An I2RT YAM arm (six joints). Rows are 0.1 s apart.
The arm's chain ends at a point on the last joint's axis. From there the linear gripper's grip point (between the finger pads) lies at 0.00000 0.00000 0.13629 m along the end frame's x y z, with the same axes.
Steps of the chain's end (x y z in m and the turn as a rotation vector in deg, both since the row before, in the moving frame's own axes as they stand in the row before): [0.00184, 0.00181, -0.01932, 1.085, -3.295, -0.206]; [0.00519, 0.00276, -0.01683, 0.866, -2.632, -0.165]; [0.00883, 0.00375, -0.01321, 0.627, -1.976, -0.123]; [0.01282, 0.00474, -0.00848, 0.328, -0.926, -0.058]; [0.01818, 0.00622, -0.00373, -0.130, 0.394, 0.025]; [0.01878, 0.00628, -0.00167, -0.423, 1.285, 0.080]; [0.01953, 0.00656, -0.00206, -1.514, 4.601, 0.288]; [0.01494, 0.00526, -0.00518, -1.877, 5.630, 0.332]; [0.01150, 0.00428, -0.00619, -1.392, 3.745, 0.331]
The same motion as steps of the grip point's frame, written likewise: [-0.00600, -0.00076, -0.01957, 1.085, -3.295, -0.206]; [-0.00107, 0.00071, -0.01699, 0.866, -2.632, -0.165]; [0.00413, 0.00226, -0.01330, 0.627, -1.976, -0.123]; [0.01062, 0.00396, -0.00850, 0.328, -0.926, -0.058]; [0.01912, 0.00653, -0.00373, -0.130, 0.394, 0.025]; [0.02184, 0.00729, -0.00171, -0.423, 1.285, 0.080]; [0.03045, 0.01018, -0.00255, -1.514, 4.601, 0.288]; [0.02830, 0.00976, -0.00591, -1.877, 5.630, 0.332]; [0.02039, 0.00761, -0.00652, -1.392, 3.745, 0.331]
